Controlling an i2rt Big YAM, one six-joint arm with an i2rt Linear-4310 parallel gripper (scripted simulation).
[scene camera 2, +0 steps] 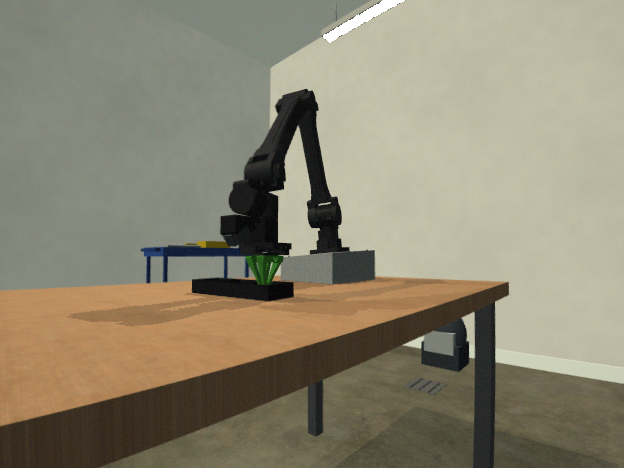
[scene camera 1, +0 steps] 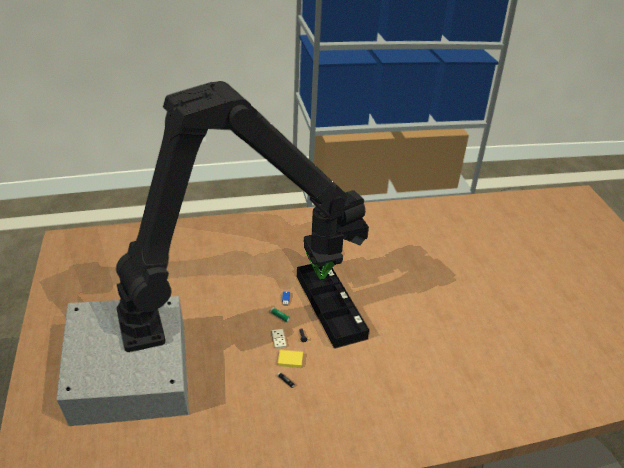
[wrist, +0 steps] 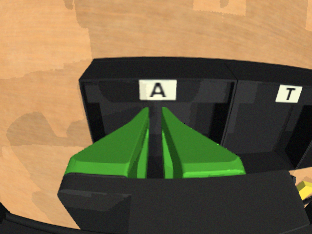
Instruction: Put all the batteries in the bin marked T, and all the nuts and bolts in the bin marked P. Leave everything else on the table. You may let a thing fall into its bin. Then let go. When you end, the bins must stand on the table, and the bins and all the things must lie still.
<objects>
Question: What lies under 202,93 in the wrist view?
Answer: A black tray.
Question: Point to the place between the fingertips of my gripper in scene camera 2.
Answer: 264,289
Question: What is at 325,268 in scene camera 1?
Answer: My gripper.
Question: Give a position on a black tray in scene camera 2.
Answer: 237,288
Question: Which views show the black tray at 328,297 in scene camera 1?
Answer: Scene camera 2, scene camera 1 and the wrist view: all of them.
</objects>
